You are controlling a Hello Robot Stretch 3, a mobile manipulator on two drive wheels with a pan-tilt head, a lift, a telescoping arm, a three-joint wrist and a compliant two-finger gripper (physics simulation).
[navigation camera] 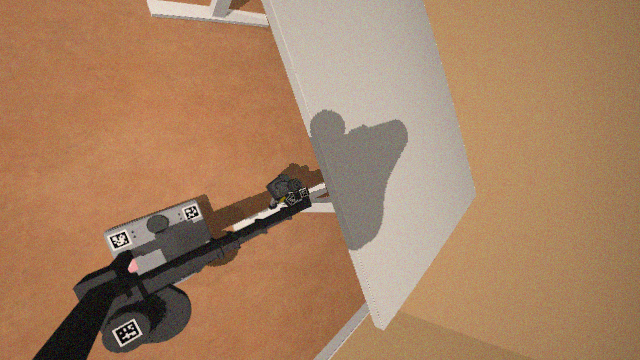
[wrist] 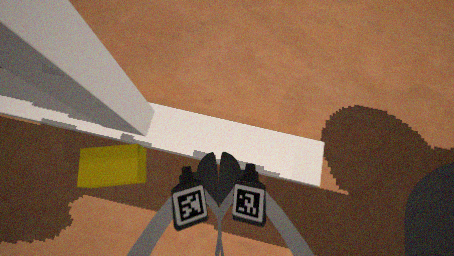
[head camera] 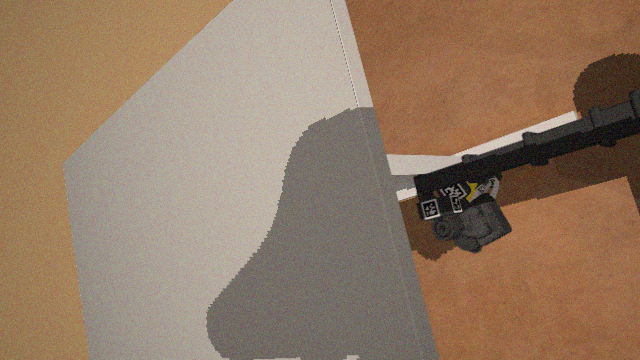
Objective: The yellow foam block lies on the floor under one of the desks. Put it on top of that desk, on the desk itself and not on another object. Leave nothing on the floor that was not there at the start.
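Seen in the pictures: gripper, fingertip midpoint: (navigation camera: 273, 206) (head camera: 491, 175); robot's base, origin of the base link: (navigation camera: 157, 223).
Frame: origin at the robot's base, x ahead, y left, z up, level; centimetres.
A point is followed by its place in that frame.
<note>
The yellow foam block (wrist: 109, 167) lies on the floor in the wrist view, left of the fingers, close alongside the white foot of the desk. Slivers of the block also show past the gripper in the head view (head camera: 471, 192) @[x -10.7, y -61.5, z 4.5 cm] and the navigation view (navigation camera: 282, 200) @[x -13.9, y -62.7, z 4.6 cm]. My gripper (wrist: 219, 170) @[x -11.7, y -47.2, z 23.0 cm] (head camera: 492, 187) @[x -11.7, y -47.2, z 23.0 cm] is shut with nothing between its fingertips, which appear over or beside the edge of the foot. The block is apart from the fingers. The white desk (head camera: 165, 200) @[x -14.4, y -64.1, z 95.0 cm] (navigation camera: 370, 65) @[x 22.3, y -51.0, z 95.0 cm] has its top beside the arm's end; a large shadow lies on it.
The desk's foot (wrist: 240, 145) runs across the wrist view, with a slanting leg (wrist: 95, 60) rising at upper left. The telescoping arm (head camera: 540, 145) @[x -10.6, y -24.7, z 56.9 cm] (navigation camera: 235, 239) @[x -10.0, y -16.5, z 57.8 cm] reaches to the desk's near edge. Another desk foot (navigation camera: 207, 17) @[x 102.0, y -57.5, z 2.5 cm] is at the top of the navigation view.
</note>
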